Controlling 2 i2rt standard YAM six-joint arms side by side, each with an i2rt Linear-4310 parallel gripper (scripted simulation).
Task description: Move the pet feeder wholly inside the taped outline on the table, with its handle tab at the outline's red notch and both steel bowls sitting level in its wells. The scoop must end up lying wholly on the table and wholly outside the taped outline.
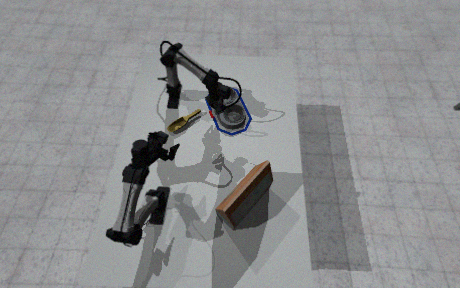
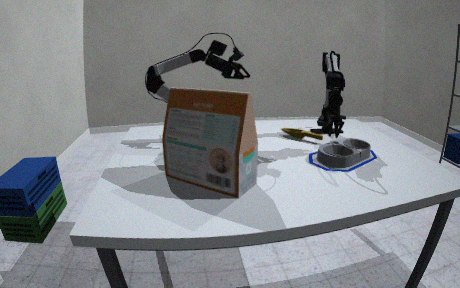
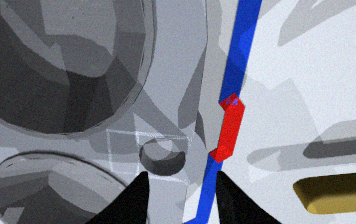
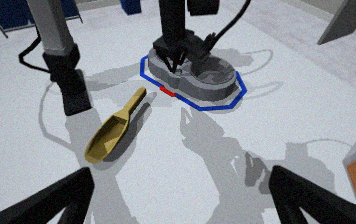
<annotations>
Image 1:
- food bag: 232, 210
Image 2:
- grey pet feeder: 359, 155
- food bag: 209, 139
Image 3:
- my left gripper: 182, 179
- grey pet feeder: 167, 106
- steel bowl: 72, 72
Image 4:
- my left gripper: 175, 68
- my right gripper: 180, 175
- yellow scoop: 106, 138
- steel bowl: 216, 70
</annotations>
